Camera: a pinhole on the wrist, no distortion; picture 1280 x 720 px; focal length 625.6 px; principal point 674.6 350.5 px. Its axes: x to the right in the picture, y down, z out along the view. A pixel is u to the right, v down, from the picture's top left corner.
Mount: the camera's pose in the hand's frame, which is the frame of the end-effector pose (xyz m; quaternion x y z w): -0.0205 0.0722 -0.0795 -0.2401 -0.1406 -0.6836 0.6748
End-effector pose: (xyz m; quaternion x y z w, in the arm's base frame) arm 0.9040 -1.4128 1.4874 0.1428 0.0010 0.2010 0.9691
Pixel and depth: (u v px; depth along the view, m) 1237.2 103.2 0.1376
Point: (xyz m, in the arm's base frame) 0.8469 -1.4277 1.5993
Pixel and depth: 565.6 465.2 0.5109
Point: 0.8922 -1.0813 1.8900
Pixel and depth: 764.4 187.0 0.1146
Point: 0.8284 -1.3299 1.5471
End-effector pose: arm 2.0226 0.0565 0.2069 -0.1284 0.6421 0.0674 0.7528
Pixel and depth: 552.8 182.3 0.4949
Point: 2.1882 0.5469 0.2909
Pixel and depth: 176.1 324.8 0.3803
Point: 1.9659 0.5865 0.1542
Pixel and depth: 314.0 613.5 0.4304
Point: 2.0506 0.5565 -0.0358
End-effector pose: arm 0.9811 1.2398 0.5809 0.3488 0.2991 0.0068 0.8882
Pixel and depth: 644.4 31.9 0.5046
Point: 1.0816 1.2449 1.1304
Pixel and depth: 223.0 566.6 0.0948
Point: 1.0142 1.4037 0.6570
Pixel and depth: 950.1 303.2 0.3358
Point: 1.1610 1.1570 0.8177
